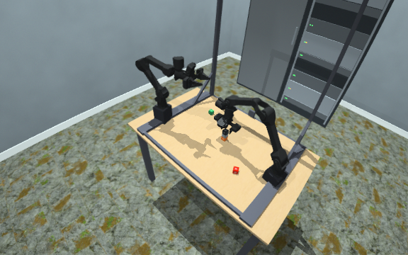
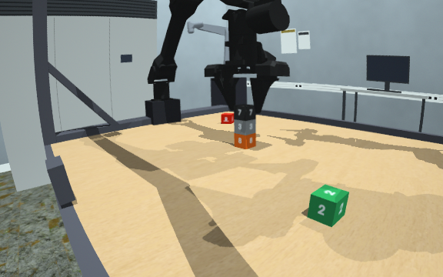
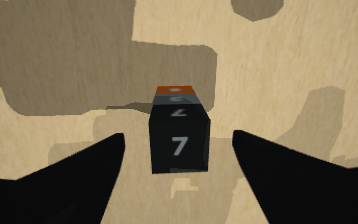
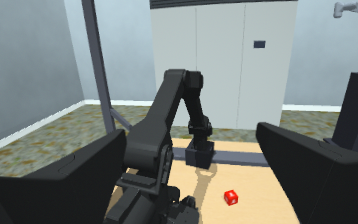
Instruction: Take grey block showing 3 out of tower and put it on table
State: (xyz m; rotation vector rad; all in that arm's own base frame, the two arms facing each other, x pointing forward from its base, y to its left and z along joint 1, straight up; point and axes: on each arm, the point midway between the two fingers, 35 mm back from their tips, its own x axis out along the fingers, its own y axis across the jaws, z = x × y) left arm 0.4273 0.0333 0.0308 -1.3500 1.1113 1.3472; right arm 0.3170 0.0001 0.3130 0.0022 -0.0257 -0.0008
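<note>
Now: right hand 39 cm above the grey block showing 3, 17 cm to the right of it and 8 cm past it.
</note>
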